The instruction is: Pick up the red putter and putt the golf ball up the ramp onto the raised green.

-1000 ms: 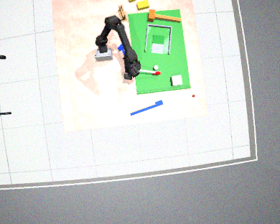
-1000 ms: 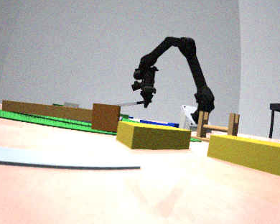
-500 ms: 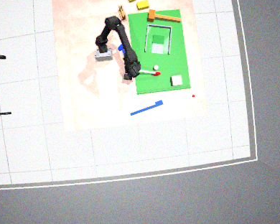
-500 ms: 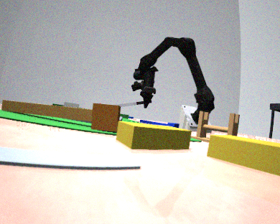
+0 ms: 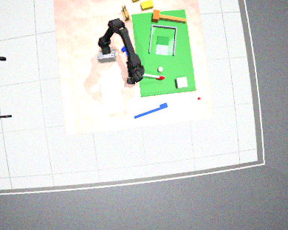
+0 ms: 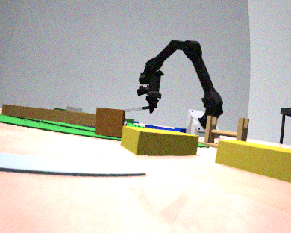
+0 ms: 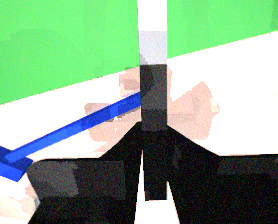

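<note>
Right now the red putter is 110 mm ahead of my gripper tip, 30 mm to the right of it and 10 mm below it. Also, from my gripper tip: white cube: 380 mm ahead, 150 mm to the right, 50 mm below; then green mat: 300 mm ahead, 150 mm to the left, 70 mm below; then white golf ball: 240 mm ahead, 50 mm below, 10 mm to the left.
</note>
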